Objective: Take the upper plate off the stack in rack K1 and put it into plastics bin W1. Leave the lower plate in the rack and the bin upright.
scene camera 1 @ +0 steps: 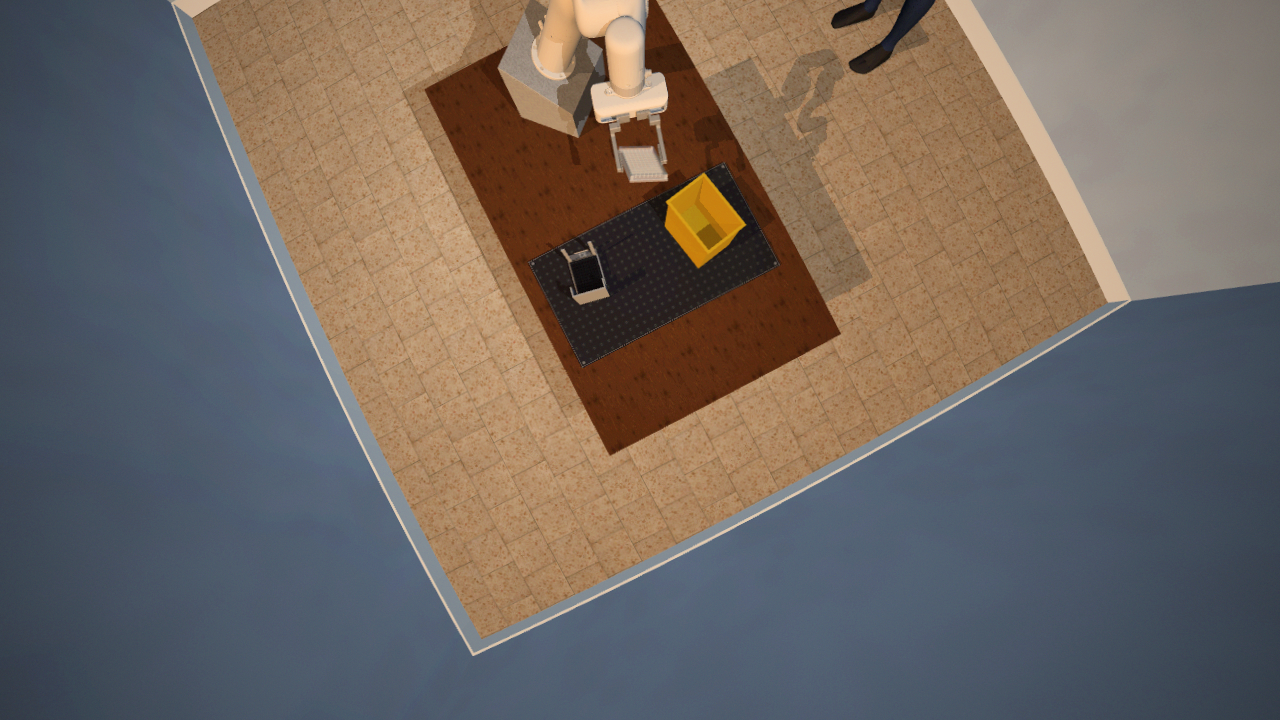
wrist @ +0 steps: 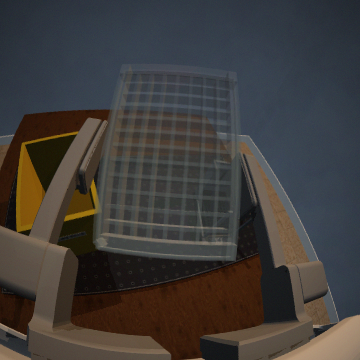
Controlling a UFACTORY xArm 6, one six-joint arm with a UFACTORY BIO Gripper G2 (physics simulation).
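My gripper [scene camera 1: 640, 161] [wrist: 170, 167] is shut on a clear gridded plate [scene camera 1: 643, 168] [wrist: 167, 145], one finger at each long side. It holds the plate raised, behind and to the left of the bin in the scene view. The yellow bin W1 [scene camera 1: 685, 238] [wrist: 31, 197] stands upright and open; in the wrist view it is at the left, partly behind a finger. Rack K1 [scene camera 1: 591, 294] stands upright at the left of the black board in the scene view. Its inside looks dark, and I cannot make out the lower plate clearly. Faint rack outlines show through the held plate in the wrist view.
The bin and the rack stand apart on a black perforated board [scene camera 1: 644, 295] [wrist: 125, 272], which lies on the brown table [scene camera 1: 698, 358] [wrist: 175, 312]. The arm's grey pedestal [scene camera 1: 541, 109] is at the back left. A person's legs [scene camera 1: 905, 26] show beyond the table at the upper right.
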